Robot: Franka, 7 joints.
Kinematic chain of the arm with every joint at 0, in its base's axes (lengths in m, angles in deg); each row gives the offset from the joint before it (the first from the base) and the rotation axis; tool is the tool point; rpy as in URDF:
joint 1: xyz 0 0 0.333 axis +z
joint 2: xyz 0 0 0 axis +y
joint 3: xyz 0 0 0.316 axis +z
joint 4: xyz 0.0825 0 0 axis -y
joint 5: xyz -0.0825 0 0.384 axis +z
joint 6: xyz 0 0 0 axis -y
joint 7: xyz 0.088 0 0 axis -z
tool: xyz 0 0 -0.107 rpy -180 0 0
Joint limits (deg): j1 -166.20..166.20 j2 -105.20..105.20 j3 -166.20..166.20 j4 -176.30..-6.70 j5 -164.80..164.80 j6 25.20..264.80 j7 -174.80..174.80
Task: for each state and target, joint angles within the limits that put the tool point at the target. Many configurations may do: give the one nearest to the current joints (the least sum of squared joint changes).
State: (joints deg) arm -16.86 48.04 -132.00 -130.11 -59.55 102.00 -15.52
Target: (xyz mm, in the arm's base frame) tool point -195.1 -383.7 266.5
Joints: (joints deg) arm -22.72 43.07 -82.07 -144.59 -56.67 121.78 -15.52
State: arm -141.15 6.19 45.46 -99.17 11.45 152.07 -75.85
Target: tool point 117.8 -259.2 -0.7
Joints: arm -122.35 51.95 33.67 -148.23 11.60 142.05 -75.85
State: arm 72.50 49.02 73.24 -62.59 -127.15 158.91 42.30
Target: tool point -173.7 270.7 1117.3
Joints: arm 69.89 14.41 84.68 -26.08 -124.03 156.03 42.30
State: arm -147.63 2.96 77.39 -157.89 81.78 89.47 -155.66
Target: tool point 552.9 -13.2 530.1
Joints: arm -118.82 1.28 106.62 -115.57 92.36 89.20 -155.66
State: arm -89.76 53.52 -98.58 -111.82 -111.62 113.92 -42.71
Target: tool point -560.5 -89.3 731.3
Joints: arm -92.42 49.85 -106.92 -99.04 -113.12 112.62 -42.71
